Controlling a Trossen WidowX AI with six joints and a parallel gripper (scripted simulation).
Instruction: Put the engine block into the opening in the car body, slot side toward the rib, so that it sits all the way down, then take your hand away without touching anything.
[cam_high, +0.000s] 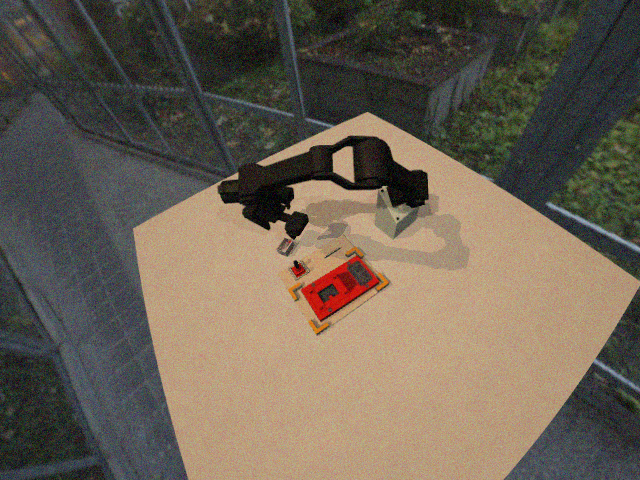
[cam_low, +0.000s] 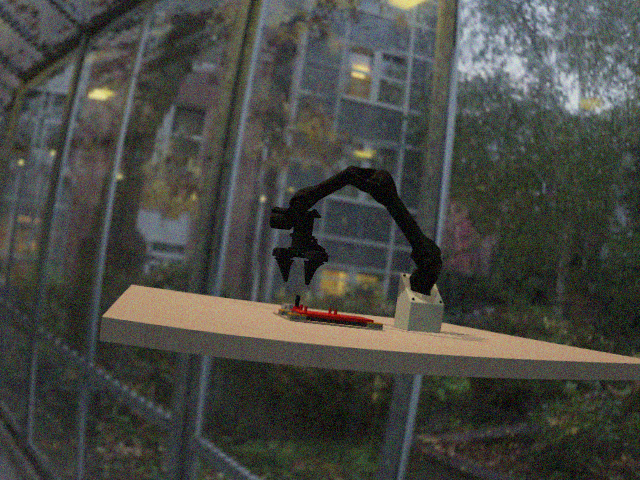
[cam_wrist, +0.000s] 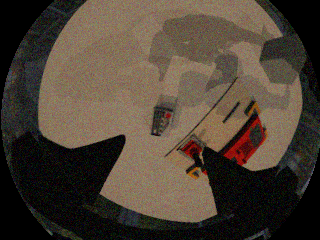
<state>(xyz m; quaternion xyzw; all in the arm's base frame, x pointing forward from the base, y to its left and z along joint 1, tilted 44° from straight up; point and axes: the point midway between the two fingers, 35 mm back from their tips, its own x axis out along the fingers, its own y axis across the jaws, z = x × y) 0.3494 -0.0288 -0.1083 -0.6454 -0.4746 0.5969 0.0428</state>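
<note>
My gripper tip is now 10 mm short of the engine block, 10 mm to the left of it and 80 mm above it.
</note>
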